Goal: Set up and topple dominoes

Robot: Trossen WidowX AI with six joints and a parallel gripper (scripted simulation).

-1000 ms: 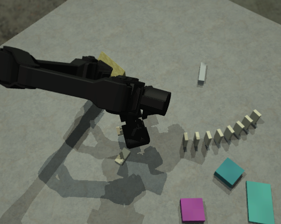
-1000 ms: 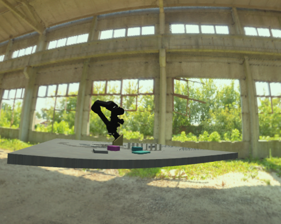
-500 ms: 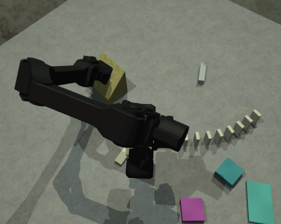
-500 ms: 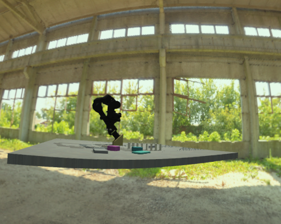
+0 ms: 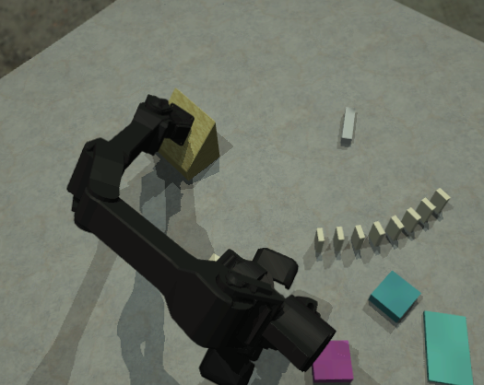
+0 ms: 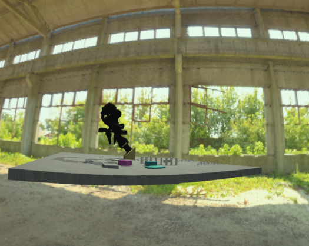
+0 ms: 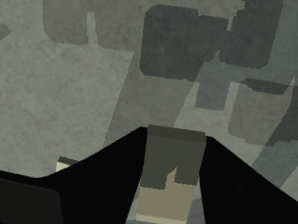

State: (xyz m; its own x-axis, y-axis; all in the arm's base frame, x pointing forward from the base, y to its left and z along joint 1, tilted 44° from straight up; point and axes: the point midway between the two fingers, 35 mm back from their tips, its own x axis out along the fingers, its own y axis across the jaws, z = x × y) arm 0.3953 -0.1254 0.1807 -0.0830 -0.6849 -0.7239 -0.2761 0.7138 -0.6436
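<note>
Now: the magenta block 110 mm ahead of my gripper tip, 100 mm below it and 70 mm to the left of it. Round my gripper tip: grey slab (230 mm ahead, 110 mm below, 40 mm to the right); flat teal slab (230 mm ahead, 210 mm to the left, 110 mm below); teal block (230 mm to the left, 120 mm ahead, 100 mm below).
</note>
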